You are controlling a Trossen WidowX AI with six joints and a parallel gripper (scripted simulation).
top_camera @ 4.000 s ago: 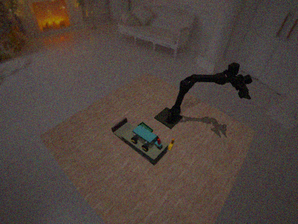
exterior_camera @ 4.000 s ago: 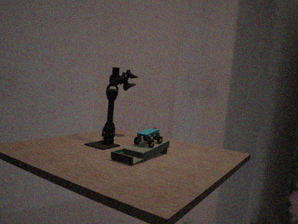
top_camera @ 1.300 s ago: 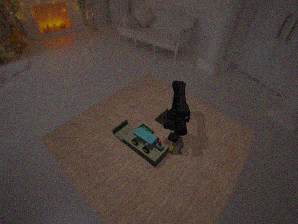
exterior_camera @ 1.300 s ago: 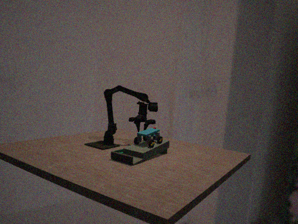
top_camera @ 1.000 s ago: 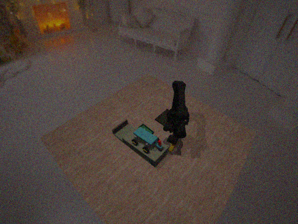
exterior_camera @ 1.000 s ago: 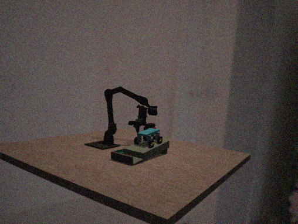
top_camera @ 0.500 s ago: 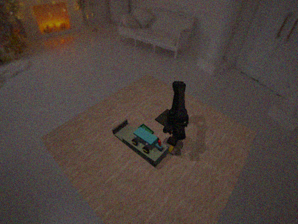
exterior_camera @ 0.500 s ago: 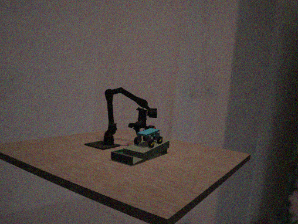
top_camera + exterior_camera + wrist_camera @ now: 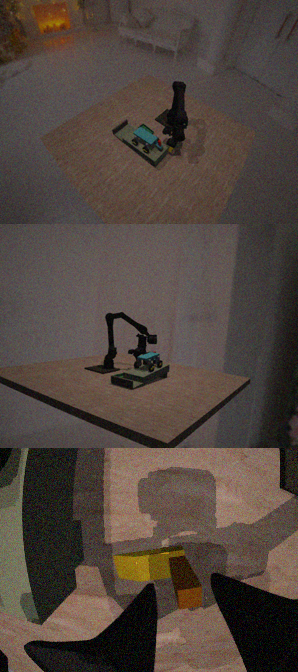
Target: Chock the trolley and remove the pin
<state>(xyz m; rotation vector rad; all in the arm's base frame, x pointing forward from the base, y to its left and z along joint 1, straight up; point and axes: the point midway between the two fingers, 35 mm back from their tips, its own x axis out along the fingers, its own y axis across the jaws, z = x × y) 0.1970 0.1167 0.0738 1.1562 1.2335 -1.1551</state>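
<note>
My gripper tip is now 3 cm above the yellow chock and 2 cm short of it. From my gripper tip the other things lie so: grey-green ramp (16 cm to the right, 13 cm ahead); then red-headed stop pin (13 cm ahead, 8 cm above, 5 cm to the right); then trolley (16 cm to the right, 13 cm ahead, 6 cm above).
</note>
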